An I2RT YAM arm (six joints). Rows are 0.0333 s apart.
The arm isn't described. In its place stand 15 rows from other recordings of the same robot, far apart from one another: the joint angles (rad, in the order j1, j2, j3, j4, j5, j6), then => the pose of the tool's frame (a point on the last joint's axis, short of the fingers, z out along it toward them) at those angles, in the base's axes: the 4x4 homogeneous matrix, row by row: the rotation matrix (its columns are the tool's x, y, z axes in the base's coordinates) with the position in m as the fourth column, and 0 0 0 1 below.
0.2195 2.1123 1.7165 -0.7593 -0.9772 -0.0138 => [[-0.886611 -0.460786 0.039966 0.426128], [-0.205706 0.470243 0.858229 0.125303], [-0.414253 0.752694 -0.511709 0.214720], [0 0 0 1]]
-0.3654 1.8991 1.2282 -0.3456 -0.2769 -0.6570 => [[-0.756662 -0.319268 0.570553 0.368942], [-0.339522 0.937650 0.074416 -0.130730], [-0.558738 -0.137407 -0.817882 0.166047], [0 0 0 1]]
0.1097 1.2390 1.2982 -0.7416 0.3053 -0.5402 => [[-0.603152 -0.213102 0.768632 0.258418], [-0.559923 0.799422 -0.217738 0.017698], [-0.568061 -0.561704 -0.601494 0.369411], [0 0 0 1]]
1.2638 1.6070 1.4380 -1.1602 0.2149 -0.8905 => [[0.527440 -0.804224 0.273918 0.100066], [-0.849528 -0.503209 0.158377 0.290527], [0.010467 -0.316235 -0.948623 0.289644], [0 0 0 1]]
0.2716 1.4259 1.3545 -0.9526 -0.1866 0.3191 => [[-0.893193 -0.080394 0.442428 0.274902], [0.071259 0.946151 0.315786 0.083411], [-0.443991 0.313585 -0.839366 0.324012], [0 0 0 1]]
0.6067 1.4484 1.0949 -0.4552 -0.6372 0.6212 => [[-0.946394 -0.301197 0.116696 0.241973], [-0.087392 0.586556 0.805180 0.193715], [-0.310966 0.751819 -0.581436 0.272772], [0 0 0 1]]
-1.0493 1.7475 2.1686 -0.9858 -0.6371 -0.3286 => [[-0.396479 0.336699 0.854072 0.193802], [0.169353 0.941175 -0.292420 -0.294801], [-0.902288 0.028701 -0.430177 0.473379], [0 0 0 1]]
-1.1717 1.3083 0.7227 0.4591 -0.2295 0.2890 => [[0.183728 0.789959 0.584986 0.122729], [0.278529 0.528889 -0.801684 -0.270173], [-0.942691 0.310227 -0.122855 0.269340], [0 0 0 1]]
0.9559 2.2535 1.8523 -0.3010 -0.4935 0.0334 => [[-0.403383 -0.915031 0.000907 0.283868], [-0.520196 0.230140 0.822454 0.431182], [-0.752780 0.331292 -0.568830 0.209842], [0 0 0 1]]
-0.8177 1.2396 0.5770 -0.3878 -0.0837 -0.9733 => [[-0.911372 -0.097555 0.399856 0.151709], [-0.232400 0.923787 -0.304316 -0.157489], [-0.339694 -0.370272 -0.864585 0.164759], [0 0 0 1]]
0.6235 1.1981 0.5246 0.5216 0.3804 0.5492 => [[-0.232245 -0.144149 0.961917 0.217673], [0.429995 0.871853 0.234470 0.140271], [-0.872449 0.468074 -0.140500 0.237265], [0 0 0 1]]
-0.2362 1.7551 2.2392 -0.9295 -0.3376 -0.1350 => [[-0.405650 -0.125548 0.905365 0.347316], [-0.032983 0.991887 0.122768 -0.071468], [-0.913433 0.019940 -0.406500 0.493809], [0 0 0 1]]
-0.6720 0.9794 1.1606 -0.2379 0.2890 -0.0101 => [[-0.052622 0.818917 0.571495 0.158760], [0.029491 0.573313 -0.818806 -0.139260], [-0.998179 -0.026233 -0.054319 0.429706], [0 0 0 1]]
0.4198 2.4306 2.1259 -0.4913 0.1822 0.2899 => [[-0.706782 -0.086658 0.702103 0.503057], [-0.007604 0.993342 0.114949 0.217467], [-0.707390 0.075905 -0.702736 0.191624], [0 0 0 1]]
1.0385 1.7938 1.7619 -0.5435 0.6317 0.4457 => [[-0.440568 -0.281507 0.852440 0.226885], [-0.062487 0.956875 0.283701 0.343779], [-0.895542 0.071723 -0.439159 0.367217], [0 0 0 1]]
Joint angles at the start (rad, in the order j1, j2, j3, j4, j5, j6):
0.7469 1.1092 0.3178 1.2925 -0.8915 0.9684
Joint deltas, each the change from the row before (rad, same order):
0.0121 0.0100 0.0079 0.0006 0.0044 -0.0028
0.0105 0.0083 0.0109 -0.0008 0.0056 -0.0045
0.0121 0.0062 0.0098 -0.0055 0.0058 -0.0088
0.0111 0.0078 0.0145 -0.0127 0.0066 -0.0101
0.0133 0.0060 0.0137 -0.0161 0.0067 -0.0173
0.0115 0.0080 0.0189 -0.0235 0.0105 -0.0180
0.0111 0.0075 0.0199 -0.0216 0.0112 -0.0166
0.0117 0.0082 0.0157 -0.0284 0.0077 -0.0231
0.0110 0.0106 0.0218 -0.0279 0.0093 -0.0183
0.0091 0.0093 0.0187 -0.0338 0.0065 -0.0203
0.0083 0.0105 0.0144 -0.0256 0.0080 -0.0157
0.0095 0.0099 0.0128 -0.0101 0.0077 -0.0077
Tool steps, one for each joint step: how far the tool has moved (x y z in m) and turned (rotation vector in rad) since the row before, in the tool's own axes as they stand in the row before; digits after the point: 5 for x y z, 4 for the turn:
0.00015 -0.00033 0.00309 -0.0065 0.0031 0.0020
-0.00093 0.00000 0.00325 -0.0062 0.0001 -0.0027
-0.00039 0.00014 0.00329 -0.0054 0.0021 -0.0036
-0.00116 -0.00047 0.00388 -0.0020 0.0025 -0.0021
-0.00065 -0.00016 0.00406 -0.0024 0.0045 -0.0069
-0.00165 -0.00094 0.00461 0.0035 0.0024 -0.0050
-0.00210 -0.00058 0.00470 0.0026 0.0005 -0.0064
-0.00021 -0.00140 0.00425 0.0061 0.0087 -0.0042
-0.00166 -0.00138 0.00510 0.0055 0.0057 -0.0029
-0.00069 -0.00187 0.00434 0.0092 0.0107 0.0000
0.00003 -0.00200 0.00371 0.0095 0.0084 0.0022
-0.00046 -0.00068 0.00369 0.0010 0.0025 -0.0001

